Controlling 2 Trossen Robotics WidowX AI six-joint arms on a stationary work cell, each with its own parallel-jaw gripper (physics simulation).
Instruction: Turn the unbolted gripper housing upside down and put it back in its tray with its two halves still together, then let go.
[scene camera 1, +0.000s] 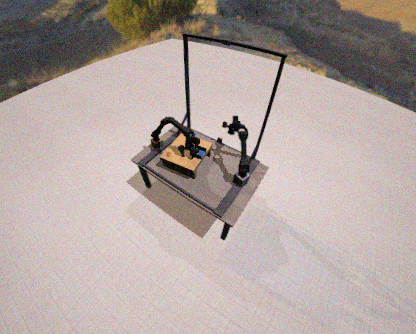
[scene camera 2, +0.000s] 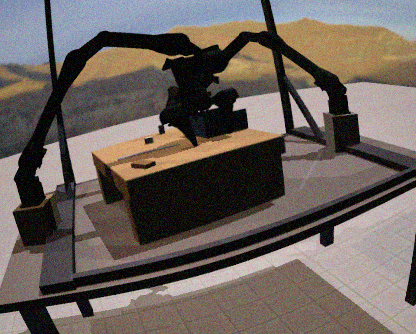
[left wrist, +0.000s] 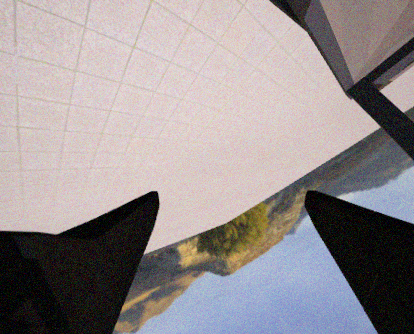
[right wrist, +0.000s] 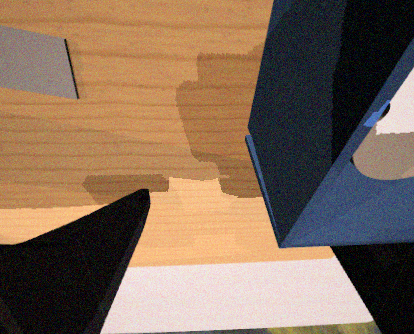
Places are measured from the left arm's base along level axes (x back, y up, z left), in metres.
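Pixels of known places: left gripper, fingertip midpoint: (scene camera 1: 226, 127) (left wrist: 231, 197); right gripper, fingertip midpoint: (scene camera 1: 187, 157) (scene camera 2: 214, 139) (right wrist: 228, 196); left arm's base, origin of the base link: (scene camera 1: 242, 174) (scene camera 2: 340, 113); right arm's base, origin of the base link: (scene camera 1: 156, 139) (scene camera 2: 33, 202).
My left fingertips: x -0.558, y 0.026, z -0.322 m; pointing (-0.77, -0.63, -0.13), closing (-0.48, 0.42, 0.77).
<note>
For each thing: its top centre in the pictures, then the offset to it from my left fingertips.
- blue box-like body, middle of its top: (scene camera 2: 214, 111) (scene camera 1: 198, 149) dx +0.145, dy +0.052, dz +0.498 m
- flat grey strip, middle of its top: (scene camera 2: 147, 151) dx -0.022, dy +0.002, dz +0.597 m
- small brown block, middle of its top: (scene camera 2: 142, 162) dx -0.017, dy +0.010, dz +0.724 m
- small dark block, middle of its top: (scene camera 2: 148, 137) dx -0.031, dy +0.016, dz +0.493 m
A blue box-like body (scene camera 1: 201, 153) (scene camera 2: 222, 123) (right wrist: 295, 90) with open sides and a rounded cut-out stands on the raised wooden board (scene camera 2: 240, 145) (right wrist: 125, 30). I cannot tell housing from tray in it, and no seam between two halves shows. My right gripper (scene camera 1: 188, 153) (right wrist: 228, 196) is open and empty, low over the board. In the right wrist view one finger is left of the blue body, while the other finger's tip is hidden behind it. My left gripper (scene camera 1: 225, 124) (left wrist: 231, 197) is open and empty, raised well away from the blue body.
A flat grey strip (scene camera 2: 150, 151) (right wrist: 35, 62) lies on the board. A small brown block (scene camera 2: 143, 164) lies near the board's front left, with a small dark block (scene camera 2: 148, 140) behind it. The two arms overlap above the board in scene camera 2. A black frame (scene camera 1: 186, 85) rises behind the table.
</note>
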